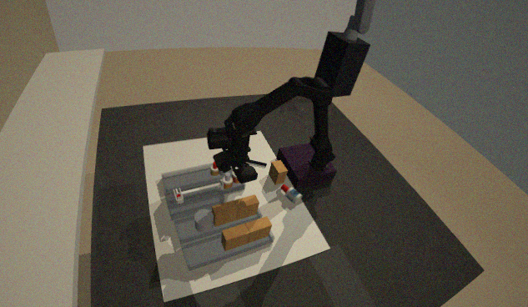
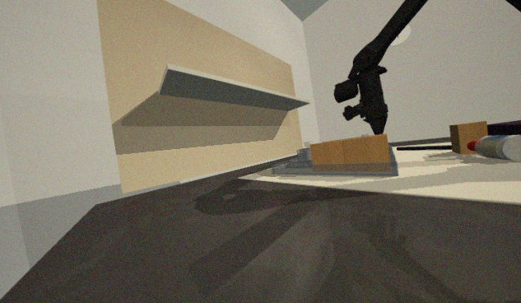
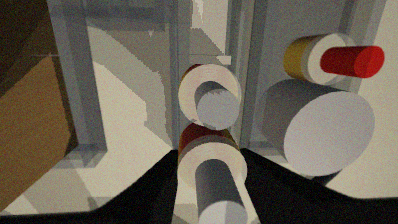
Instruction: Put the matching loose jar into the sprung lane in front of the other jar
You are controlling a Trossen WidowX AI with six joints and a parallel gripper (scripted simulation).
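The black stick lies 10 cm behind my gripper tip, 10 cm to the right of it and 5 cm below it. From my gripper tip the other things lie so: white pusher rod (14 cm ahead, 3 cm to the left, 1 cm below).
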